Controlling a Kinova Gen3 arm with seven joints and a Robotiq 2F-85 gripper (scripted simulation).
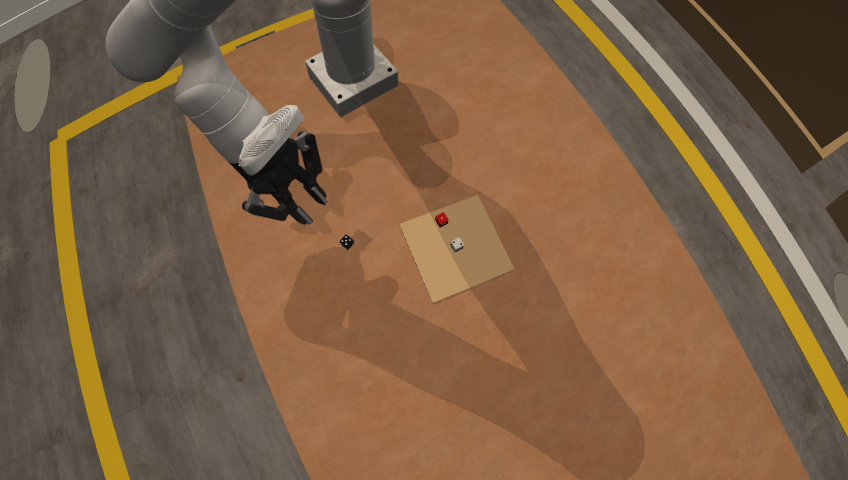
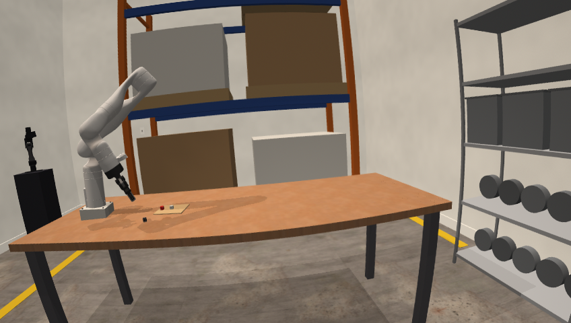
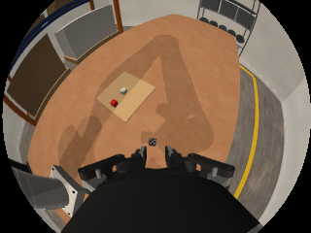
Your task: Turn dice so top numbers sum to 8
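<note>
My hand is 11 cm above the black die, 3 cm short of it and 2 cm to the right of it. From my hand the other things lie so: red die 17 cm to the left, 11 cm below, 9 cm ahead; then tan mat 16 cm to the left, 14 cm ahead, 12 cm below; then white die 16 cm to the left, 14 cm ahead, 11 cm below.
</note>
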